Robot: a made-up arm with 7 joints.
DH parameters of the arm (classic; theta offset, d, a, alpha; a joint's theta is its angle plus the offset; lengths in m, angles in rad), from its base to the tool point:
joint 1: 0 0.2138 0 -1.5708
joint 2: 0 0 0 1.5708
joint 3: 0 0.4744 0.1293 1.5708
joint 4: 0 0 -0.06 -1.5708
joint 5: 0 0.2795 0 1.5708
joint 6: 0 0 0.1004 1.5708
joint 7: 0 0 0 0
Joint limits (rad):
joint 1: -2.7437..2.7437
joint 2: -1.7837..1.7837
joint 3: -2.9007..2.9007
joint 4: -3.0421..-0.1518
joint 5: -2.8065..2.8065
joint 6: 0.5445..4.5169
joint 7: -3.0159..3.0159
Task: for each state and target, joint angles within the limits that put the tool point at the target. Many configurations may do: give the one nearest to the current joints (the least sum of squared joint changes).
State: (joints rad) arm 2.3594 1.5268 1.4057 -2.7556 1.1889 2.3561 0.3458
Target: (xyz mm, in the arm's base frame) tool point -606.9 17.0 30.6
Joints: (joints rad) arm 2.2738 1.5710 1.3177 -2.0334 1.0555 2.3941 0.3458
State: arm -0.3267 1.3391 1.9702 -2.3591 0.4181 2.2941 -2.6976
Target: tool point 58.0 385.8 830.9
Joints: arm 0.0677 0.6849 2.3200 -1.7524 0.3266 2.2918 -2.6976
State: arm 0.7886 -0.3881 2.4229 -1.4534 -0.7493 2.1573 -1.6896
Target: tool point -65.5 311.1 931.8
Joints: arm 0.3411 0.5647 2.3117 -1.4325 -0.7609 2.2676 -1.6896
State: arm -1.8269 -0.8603 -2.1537 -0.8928 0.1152 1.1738 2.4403
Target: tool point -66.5 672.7 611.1
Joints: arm -2.0689 -0.5879 -2.1571 -1.1072 0.1095 0.9811 2.4403
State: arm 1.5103 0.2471 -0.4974 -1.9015 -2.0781 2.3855 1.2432
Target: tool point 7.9 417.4 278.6
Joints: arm 1.6890 0.3892 -0.3353 -2.4647 -2.1727 2.4531 1.2432
